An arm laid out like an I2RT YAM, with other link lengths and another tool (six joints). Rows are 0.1 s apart.
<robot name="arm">
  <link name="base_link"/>
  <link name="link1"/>
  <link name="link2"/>
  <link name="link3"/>
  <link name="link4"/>
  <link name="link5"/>
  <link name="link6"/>
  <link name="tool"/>
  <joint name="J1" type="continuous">
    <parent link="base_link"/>
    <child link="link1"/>
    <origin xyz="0 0 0.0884" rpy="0 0 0"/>
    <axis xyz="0 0 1"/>
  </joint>
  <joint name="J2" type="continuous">
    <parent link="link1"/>
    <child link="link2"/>
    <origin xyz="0.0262 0.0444 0.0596" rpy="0 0 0"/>
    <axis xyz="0 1 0"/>
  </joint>
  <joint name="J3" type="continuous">
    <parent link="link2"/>
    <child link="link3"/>
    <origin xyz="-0.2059 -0.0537 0" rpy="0 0 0"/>
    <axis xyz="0 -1 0"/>
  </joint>
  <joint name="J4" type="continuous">
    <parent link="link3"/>
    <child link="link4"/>
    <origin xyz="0.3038 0.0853 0.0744" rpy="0 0 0"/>
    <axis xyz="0 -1 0"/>
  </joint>
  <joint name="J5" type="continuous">
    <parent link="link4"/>
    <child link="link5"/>
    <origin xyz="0.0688 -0.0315 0.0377" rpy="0 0 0"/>
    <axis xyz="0 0 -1"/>
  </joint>
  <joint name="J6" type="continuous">
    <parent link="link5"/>
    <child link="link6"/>
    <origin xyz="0.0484 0 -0.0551" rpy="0 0 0"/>
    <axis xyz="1 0 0"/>
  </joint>
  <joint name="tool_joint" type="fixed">
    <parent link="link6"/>
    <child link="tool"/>
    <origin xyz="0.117 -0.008 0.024" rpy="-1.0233 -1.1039 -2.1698"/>
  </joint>
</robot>
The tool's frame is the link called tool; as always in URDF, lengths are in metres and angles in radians. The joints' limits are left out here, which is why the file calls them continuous.
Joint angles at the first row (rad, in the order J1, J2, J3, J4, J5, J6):
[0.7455 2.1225 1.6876 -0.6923 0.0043 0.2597]
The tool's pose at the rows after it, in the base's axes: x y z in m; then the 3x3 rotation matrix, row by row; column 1 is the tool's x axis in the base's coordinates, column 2 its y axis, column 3 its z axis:
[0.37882 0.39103 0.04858], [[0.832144 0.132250 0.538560], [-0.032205 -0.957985 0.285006], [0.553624 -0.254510 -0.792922]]
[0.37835 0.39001 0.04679], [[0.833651 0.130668 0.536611], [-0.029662 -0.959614 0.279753], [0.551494 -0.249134 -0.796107]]
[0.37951 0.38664 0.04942], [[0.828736 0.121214 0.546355], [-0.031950 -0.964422 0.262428], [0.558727 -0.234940 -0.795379]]
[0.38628 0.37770 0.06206], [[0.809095 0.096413 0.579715], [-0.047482 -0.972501 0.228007], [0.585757 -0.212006 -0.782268]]
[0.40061 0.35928 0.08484], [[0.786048 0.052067 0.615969], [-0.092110 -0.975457 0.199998], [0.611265 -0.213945 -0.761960]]
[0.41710 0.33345 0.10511], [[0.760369 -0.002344 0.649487], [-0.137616 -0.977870 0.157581], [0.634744 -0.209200 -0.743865]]
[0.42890 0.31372 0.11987], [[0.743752 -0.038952 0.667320], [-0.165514 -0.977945 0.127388], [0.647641 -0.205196 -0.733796]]
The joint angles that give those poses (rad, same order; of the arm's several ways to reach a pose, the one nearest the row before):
[0.7455 2.1301 1.6871 -0.6942 0.0016 0.2596]
[0.7455 2.1327 1.6867 -0.6973 0.0043 0.2594]
[0.7455 2.1271 1.6879 -0.7075 0.0234 0.2638]
[0.7385 2.1028 1.6904 -0.7247 0.0674 0.2723]
[0.7027 2.0510 1.6849 -0.7442 0.0908 0.2797]
[0.6537 2.0014 1.6767 -0.7652 0.1163 0.2815]
[0.6143 1.9726 1.6823 -0.7886 0.1286 0.2766]

